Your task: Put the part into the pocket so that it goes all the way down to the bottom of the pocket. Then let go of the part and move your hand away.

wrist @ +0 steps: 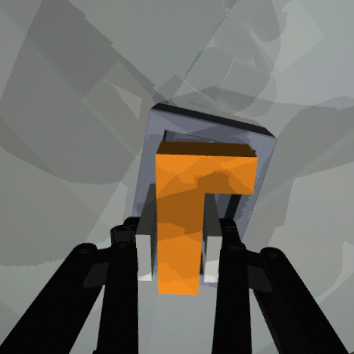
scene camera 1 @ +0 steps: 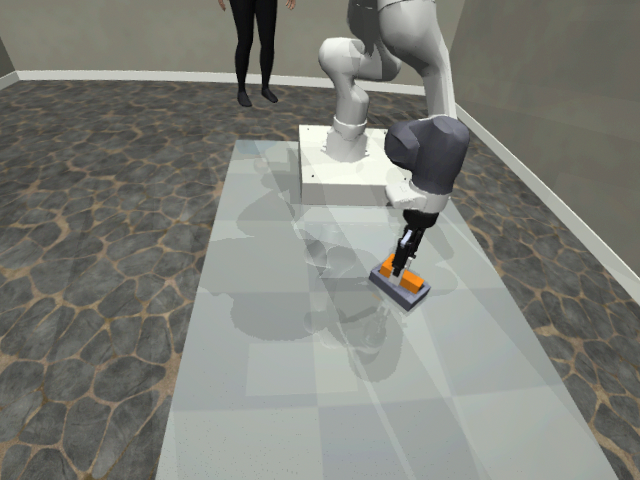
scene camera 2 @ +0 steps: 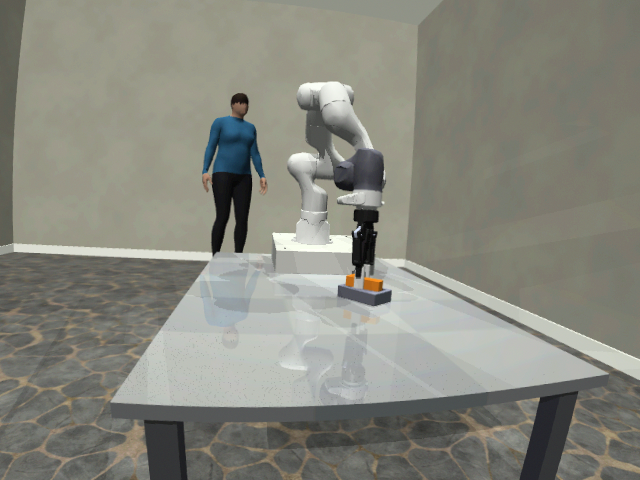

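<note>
The part (scene camera 1: 412, 282) (scene camera 2: 373, 284) (wrist: 180, 225) is an orange L-shaped block. The pocket is in a dark grey-blue rectangular block (scene camera 1: 390, 291) (scene camera 2: 361, 295) (wrist: 150, 150) on the table. My gripper (scene camera 1: 402, 272) (scene camera 2: 363, 277) (wrist: 180, 202) is shut on the long arm of the part and holds it over the pocket. The part looks level, and its upper portion stands above the rim. In the wrist view the part is turned a little relative to the pocket's walls. The part's underside and most of the pocket floor are hidden, so I cannot tell whether they touch.
The pocket block stands on a glossy pale table (scene camera 1: 279, 439) (scene camera 2: 232, 372), toward its right side in the scene views. The white robot base (scene camera 1: 341, 193) (scene camera 2: 310, 260) is at the table's far end. A person (scene camera 1: 255, 46) (scene camera 2: 235, 149) stands behind the table.
</note>
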